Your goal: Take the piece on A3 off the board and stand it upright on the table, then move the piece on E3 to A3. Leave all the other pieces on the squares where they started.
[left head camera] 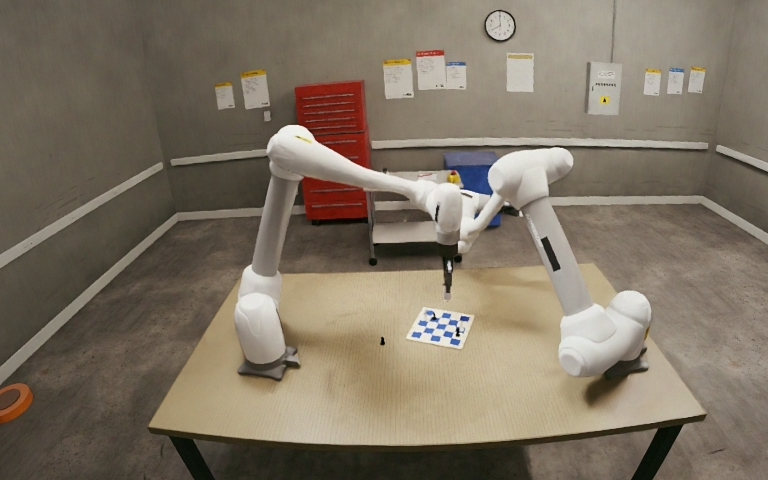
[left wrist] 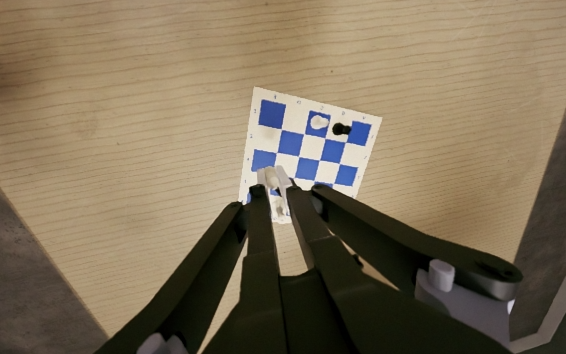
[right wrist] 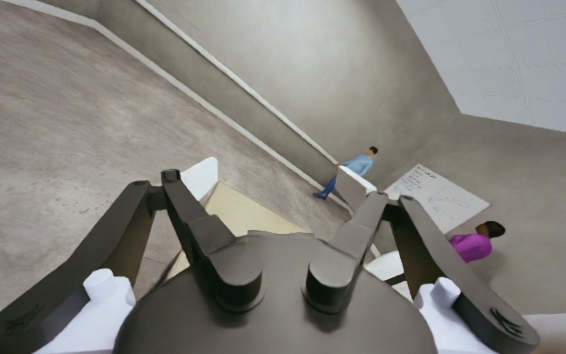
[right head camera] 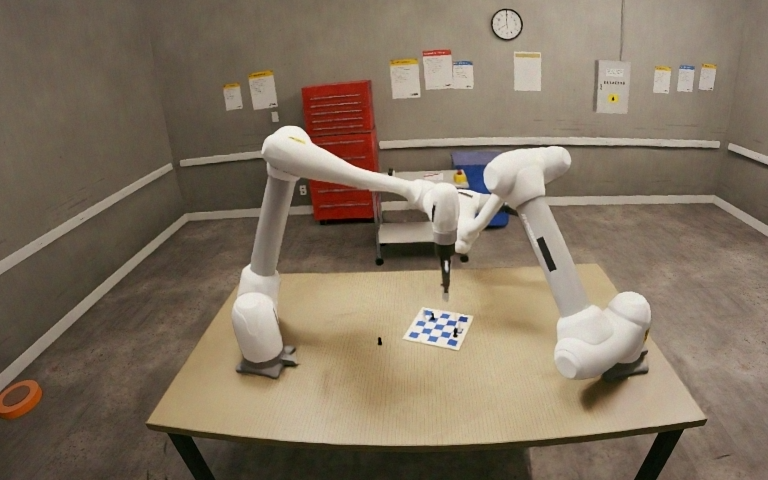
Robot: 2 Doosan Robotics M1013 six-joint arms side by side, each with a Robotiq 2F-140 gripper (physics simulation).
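Frame: origin at the left arm's base, x ahead, y left, z up, level; centimetres.
Where they show: left gripper, fingertip midpoint: (left head camera: pixel 447 297) (left wrist: pixel 271 178) (right head camera: pixel 445 298); right gripper, fingertip midpoint: (right wrist: pixel 278 173); left arm's base, link origin: (left head camera: pixel 268 361) (right head camera: pixel 266 360).
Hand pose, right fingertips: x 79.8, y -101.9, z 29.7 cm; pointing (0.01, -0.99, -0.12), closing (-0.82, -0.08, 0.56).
Things, the pixels of their top centre, and the offset from my right fingertips. "spot": a spot on its surface instead.
- blue-and-white board, top centre: (left wrist: pixel 307 169) (right head camera: pixel 439 327) (left head camera: pixel 441 326) dz -29.1, dx -50.7, dy +40.9 cm
- blue square E3, surface spot: (left wrist: pixel 263 160) spot: dz -29.1, dx -43.2, dy +39.0 cm
- blue square A3, surface spot: (left wrist: pixel 346 175) spot: dz -29.1, dx -58.2, dy +42.4 cm
My left gripper (left head camera: pixel 447 295) (right head camera: pixel 445 295) (left wrist: pixel 271 178) is shut on a white piece (left wrist: pixel 271 177) and holds it above the E side of the blue-and-white board (left head camera: pixel 416 334) (right head camera: pixel 414 335) (left wrist: pixel 272 114). The blue square E3 (left wrist: pixel 263 160) is bare. The blue square A3 (left wrist: pixel 346 175) is bare too. A black piece (left head camera: pixel 382 340) (right head camera: pixel 379 340) stands upright on the table left of the board. My right gripper (right wrist: pixel 278 173) is open and empty, away from the board.
A white piece (left wrist: pixel 318 121) is on C1, beside a black piece (left wrist: pixel 341 129) on B1. Another white piece (left wrist: pixel 280 207) and a black piece, partly hidden by the left fingers, stand on the D file. The right arm's forearm passes behind the left wrist.
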